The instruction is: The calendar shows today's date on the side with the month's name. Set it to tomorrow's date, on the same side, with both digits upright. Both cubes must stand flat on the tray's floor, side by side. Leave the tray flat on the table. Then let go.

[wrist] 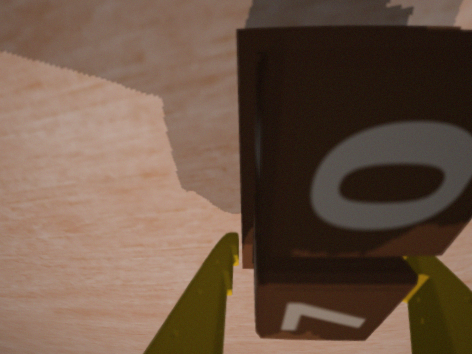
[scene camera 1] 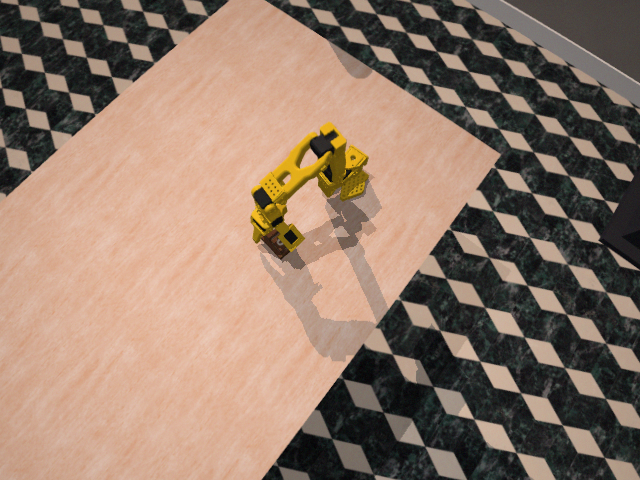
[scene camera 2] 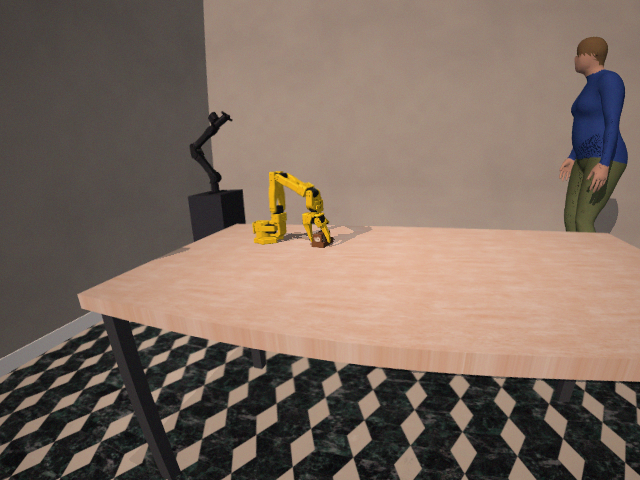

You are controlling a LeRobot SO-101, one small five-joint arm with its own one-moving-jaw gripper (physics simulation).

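Where they show: end effector, tool point: (wrist: 238, 244) (scene camera 2: 312, 241); arm's base, origin of the base link: (scene camera 1: 338, 186) (scene camera 2: 274, 240).
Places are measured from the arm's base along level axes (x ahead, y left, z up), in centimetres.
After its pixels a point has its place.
The dark brown calendar (scene camera 1: 272, 243) (scene camera 2: 318, 243) is on the table, partly hidden by my gripper in both scene views. In the wrist view, a cube with a white 0 (wrist: 290, 170) on its face looks larger and nearer than the cube with a white 7 (wrist: 345, 297) below it. Both digits look turned sideways there. The tray's edge (wrist: 247, 150) @(x 17.6, y -0.9, z 1.7 cm) shows along the left of the 0 cube. The month's name and the front date do not show readably. My gripper (scene camera 1: 276, 244) (scene camera 2: 320, 241) @(x 16.7, y -4.7, z 1.6 cm) (wrist: 325, 247) is open, with its jaws on either side of the calendar, holding nothing.
The light wooden table (scene camera 1: 155, 258) @(x 39.4, y -20.7, z 0.0 cm) (scene camera 2: 413, 289) @(x 51.2, y -35.4, z 0.0 cm) extends well around the arm. The yellow arm's base (scene camera 1: 354, 178) @(x -3.2, y 2.1, z 1.6 cm) (scene camera 2: 266, 232) @(x -2.1, y -1.3, z 3.3 cm) stands near the calendar. A black arm (scene camera 2: 206, 149) on a dark pedestal (scene camera 2: 217, 211) and a person (scene camera 2: 597, 118) are beyond the table.
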